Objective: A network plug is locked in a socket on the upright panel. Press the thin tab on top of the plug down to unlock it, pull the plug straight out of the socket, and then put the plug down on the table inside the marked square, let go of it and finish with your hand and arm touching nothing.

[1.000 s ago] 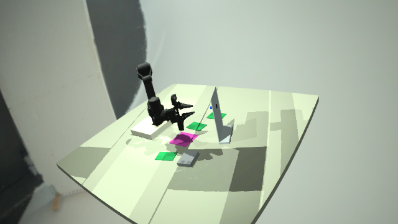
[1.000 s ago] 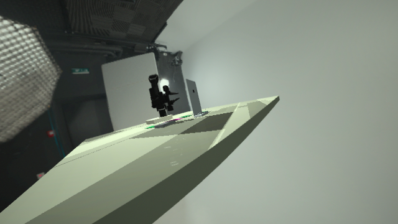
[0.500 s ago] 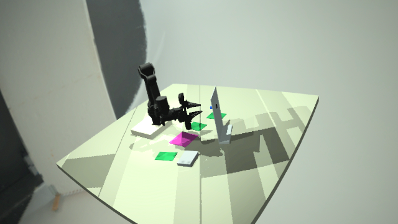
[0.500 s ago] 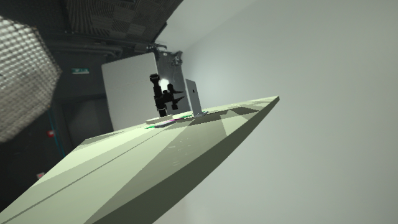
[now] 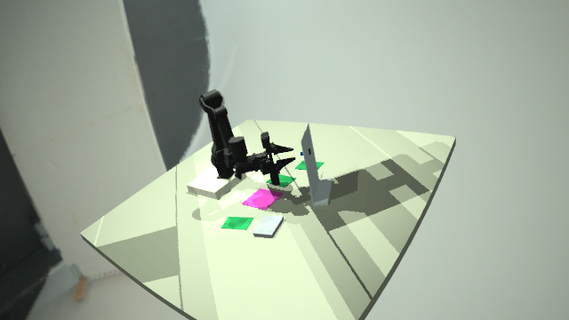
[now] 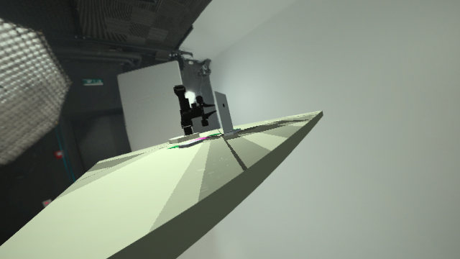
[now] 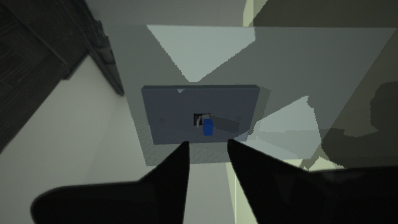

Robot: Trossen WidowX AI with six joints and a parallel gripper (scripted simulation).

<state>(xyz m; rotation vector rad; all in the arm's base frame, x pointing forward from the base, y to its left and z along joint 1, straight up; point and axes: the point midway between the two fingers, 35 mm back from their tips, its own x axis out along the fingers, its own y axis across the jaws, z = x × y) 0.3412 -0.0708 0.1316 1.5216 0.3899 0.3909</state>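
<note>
Now: the network plug 4 cm ahead of my gripper tip and 1 cm to the left of it. The rest, counted from my gripper tip: flat grey block: 21 cm to the right, 16 cm below, 4 cm behind; then grey panel: 6 cm below, 6 cm ahead, 1 cm to the left; then magenta square: 17 cm below, 15 cm behind, 5 cm to the right.
</note>
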